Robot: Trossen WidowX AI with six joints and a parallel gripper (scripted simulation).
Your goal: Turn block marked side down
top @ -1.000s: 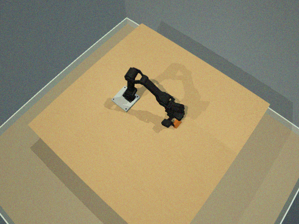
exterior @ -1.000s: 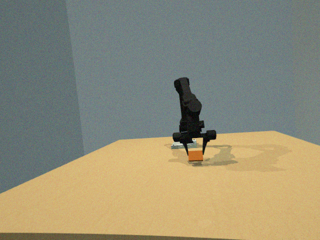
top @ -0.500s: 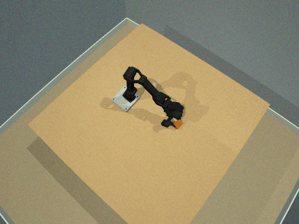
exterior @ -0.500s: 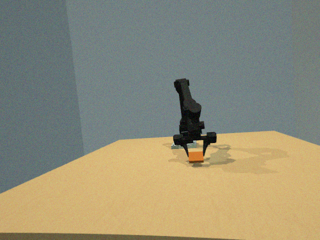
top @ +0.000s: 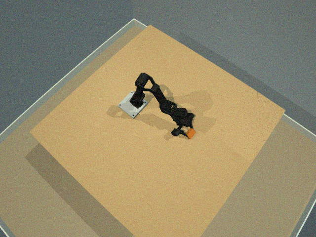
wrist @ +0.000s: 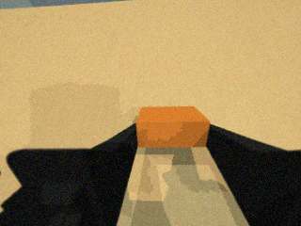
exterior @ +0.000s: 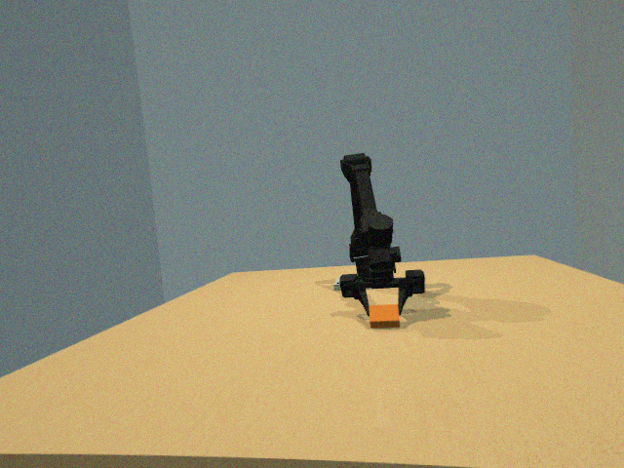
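The orange block is 1 cm below my gripper tip.
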